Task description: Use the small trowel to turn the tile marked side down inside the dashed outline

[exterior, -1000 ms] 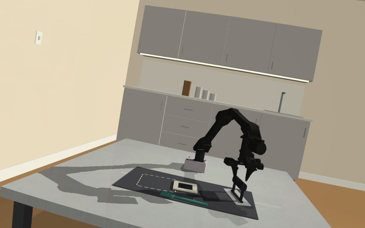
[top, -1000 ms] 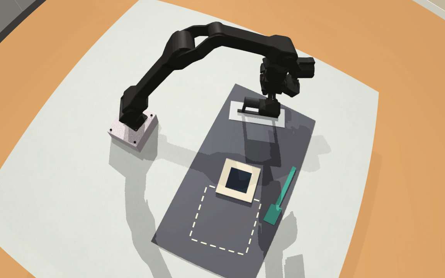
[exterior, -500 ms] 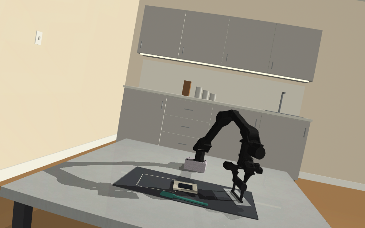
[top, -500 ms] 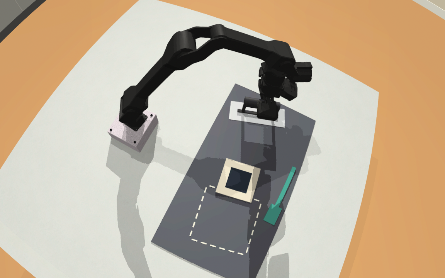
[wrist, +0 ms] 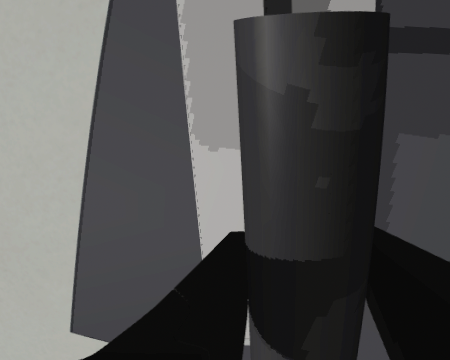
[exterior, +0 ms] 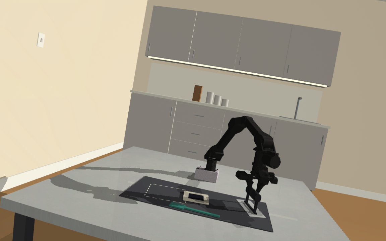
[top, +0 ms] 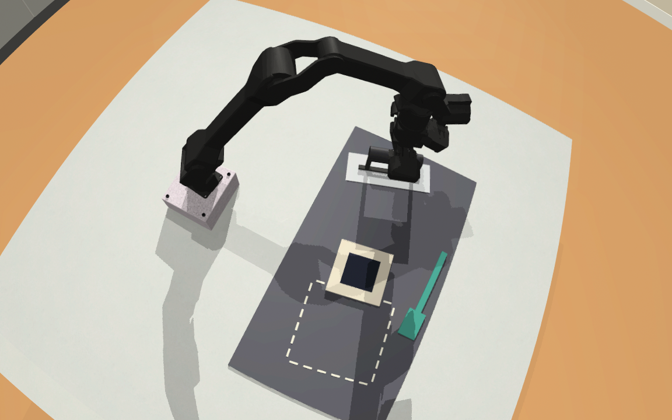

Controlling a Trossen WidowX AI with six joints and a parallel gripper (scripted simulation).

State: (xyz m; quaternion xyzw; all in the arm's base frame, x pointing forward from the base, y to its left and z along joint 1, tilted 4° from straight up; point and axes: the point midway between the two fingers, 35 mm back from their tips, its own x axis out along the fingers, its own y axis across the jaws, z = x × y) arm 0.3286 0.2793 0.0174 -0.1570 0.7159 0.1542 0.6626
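Now: gripper tip 30 mm above the black-handled float, 20 mm past it and 10 mm to the left of it. The rest, counted from my gripper tip: cream tile (250 mm to the right, 60 mm below, 60 mm ahead); teal long-handled tool (230 mm to the right, 210 mm ahead, 60 mm below); dark mat (230 mm to the right, 80 mm below, 70 mm ahead).
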